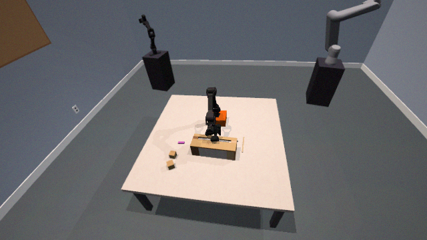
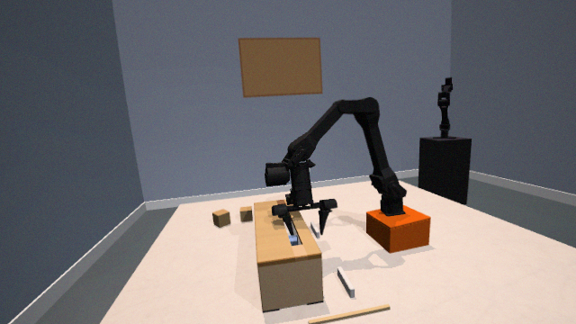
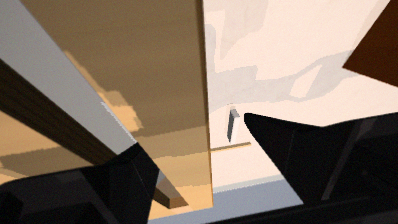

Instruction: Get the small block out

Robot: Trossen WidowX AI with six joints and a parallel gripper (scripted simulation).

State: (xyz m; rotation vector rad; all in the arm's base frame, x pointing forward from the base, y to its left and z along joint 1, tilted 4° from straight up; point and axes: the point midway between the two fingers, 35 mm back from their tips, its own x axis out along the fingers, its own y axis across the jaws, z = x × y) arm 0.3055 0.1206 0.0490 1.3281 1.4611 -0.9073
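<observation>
Right now my gripper tip is 50 mm short of the blue block and 30 mm to the right of it. From my gripper tip the other things lie so: thin wooden stick 70 mm behind, 200 mm to the left, 80 mm below; then box 40 mm ahead, 30 mm to the right, 20 mm below.
</observation>
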